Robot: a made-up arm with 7 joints. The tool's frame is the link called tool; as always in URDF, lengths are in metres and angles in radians. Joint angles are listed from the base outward. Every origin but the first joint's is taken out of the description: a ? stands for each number. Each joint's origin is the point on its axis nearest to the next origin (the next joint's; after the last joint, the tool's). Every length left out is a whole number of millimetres.
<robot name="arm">
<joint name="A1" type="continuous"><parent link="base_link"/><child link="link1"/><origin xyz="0 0 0" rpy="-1.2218 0 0"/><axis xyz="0 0 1"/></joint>
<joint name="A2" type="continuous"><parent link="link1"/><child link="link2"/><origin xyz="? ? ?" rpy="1.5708 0 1.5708"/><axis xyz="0 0 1"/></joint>
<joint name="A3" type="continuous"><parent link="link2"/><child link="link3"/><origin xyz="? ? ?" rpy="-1.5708 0 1.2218"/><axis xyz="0 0 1"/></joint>
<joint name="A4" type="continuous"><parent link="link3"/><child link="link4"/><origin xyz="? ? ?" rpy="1.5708 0 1.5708"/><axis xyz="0 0 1"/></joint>
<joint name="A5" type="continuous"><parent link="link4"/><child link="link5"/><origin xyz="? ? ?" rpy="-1.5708 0 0"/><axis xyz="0 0 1"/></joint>
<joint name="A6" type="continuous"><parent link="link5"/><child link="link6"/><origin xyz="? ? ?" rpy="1.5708 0 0"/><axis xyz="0 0 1"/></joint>
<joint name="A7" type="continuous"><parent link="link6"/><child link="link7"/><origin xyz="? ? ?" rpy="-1.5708 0 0"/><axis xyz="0 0 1"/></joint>
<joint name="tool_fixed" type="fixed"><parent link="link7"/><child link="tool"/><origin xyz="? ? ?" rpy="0 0 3.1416"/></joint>
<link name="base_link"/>
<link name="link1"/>
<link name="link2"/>
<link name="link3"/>
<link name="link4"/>
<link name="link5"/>
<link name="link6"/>
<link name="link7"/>
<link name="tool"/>
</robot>
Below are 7 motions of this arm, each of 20 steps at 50 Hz.
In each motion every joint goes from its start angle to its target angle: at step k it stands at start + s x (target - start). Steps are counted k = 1, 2, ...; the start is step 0. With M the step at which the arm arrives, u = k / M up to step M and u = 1 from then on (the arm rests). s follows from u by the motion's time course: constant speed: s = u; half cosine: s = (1 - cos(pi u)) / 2; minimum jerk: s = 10 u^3 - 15 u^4 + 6 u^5.
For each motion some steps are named. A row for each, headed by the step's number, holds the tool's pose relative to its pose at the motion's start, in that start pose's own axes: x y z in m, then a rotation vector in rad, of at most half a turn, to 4 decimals.
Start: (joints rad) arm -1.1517 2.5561 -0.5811 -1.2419 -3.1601 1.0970 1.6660
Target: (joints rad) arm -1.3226 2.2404 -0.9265 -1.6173 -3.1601 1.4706 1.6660
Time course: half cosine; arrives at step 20
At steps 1, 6, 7, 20:
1: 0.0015 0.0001 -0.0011 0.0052 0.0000 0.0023
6: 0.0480 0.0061 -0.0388 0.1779 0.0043 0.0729
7: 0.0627 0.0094 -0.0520 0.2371 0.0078 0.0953
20: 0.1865 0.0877 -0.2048 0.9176 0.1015 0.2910

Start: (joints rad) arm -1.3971 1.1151 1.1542 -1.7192 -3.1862 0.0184 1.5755
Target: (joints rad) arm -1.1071 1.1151 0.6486 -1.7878 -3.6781 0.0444 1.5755
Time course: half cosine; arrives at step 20
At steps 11, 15, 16, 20:
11: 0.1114 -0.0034 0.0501 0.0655 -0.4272 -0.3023
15: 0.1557 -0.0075 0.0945 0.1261 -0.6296 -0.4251
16: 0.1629 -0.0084 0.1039 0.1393 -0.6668 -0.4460
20: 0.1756 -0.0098 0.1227 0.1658 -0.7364 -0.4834

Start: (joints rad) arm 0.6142 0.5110 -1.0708 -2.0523 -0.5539 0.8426 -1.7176
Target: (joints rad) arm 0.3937 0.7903 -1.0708 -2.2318 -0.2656 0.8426 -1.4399
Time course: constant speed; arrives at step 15
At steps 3, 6, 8, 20:
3: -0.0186 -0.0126 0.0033 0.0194 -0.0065 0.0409
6: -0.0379 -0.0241 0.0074 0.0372 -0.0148 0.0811
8: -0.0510 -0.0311 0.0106 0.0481 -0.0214 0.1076
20: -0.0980 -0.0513 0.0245 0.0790 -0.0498 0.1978

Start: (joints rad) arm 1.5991 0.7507 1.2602 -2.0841 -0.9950 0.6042 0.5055
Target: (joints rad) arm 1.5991 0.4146 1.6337 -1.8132 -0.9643 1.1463 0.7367
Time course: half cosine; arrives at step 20
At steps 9, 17, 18, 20:
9: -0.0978 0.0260 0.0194 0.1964 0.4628 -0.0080
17: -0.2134 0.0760 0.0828 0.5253 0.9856 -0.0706
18: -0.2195 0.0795 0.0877 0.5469 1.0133 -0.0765
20: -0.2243 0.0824 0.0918 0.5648 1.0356 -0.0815

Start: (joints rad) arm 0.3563 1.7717 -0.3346 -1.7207 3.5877 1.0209 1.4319
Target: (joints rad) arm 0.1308 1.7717 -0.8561 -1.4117 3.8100 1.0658 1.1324
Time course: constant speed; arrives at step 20
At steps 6, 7, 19, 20:
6: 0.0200 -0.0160 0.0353 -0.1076 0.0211 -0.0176
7: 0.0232 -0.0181 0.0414 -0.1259 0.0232 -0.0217
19: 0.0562 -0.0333 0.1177 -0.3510 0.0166 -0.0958
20: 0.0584 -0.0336 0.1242 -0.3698 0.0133 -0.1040

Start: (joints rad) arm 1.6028 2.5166 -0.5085 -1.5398 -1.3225 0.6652 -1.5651
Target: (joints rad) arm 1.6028 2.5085 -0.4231 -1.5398 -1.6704 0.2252 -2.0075
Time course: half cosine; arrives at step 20
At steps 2, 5, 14, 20:
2: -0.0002 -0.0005 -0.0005 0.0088 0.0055 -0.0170
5: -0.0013 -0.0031 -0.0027 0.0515 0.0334 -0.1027
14: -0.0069 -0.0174 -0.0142 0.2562 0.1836 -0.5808
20: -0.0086 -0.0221 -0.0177 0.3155 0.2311 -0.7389

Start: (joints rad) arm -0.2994 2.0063 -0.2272 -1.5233 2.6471 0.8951 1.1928
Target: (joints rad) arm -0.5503 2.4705 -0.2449 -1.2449 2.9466 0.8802 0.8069
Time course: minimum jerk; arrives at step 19
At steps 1, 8, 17, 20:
1: -0.0002 -0.0002 0.0003 -0.0006 -0.0004 -0.0007
8: -0.0545 -0.0530 0.0912 -0.1567 -0.0957 -0.1807
17: -0.1960 -0.0928 0.2655 -0.4634 -0.2864 -0.5282
20: -0.1986 -0.0928 0.2682 -0.4683 -0.2897 -0.5338

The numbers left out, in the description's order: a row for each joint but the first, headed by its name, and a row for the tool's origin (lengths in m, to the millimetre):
A2: 0 0 0
A3: 0.358 -0.13 0
A4: 0 -0.043 0
A5: 0.041 -0.341 0
A6: 0 0 0
A7: 0 0 0
tool: 0 0 0

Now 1 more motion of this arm.
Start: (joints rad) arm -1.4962 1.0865 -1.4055 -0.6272 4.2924 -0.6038 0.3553
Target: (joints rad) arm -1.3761 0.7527 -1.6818 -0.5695 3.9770 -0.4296 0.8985
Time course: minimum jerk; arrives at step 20
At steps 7, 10, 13, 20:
7: 0.0273 0.0519 -0.0218 0.0056 -0.0010 -0.0235
10: 0.0616 0.1092 -0.0407 0.0261 0.0042 -0.0523
13: 0.0991 0.1650 -0.0538 0.0623 0.0127 -0.0821
20: 0.1344 0.2130 -0.0605 0.1076 0.0202 -0.1084

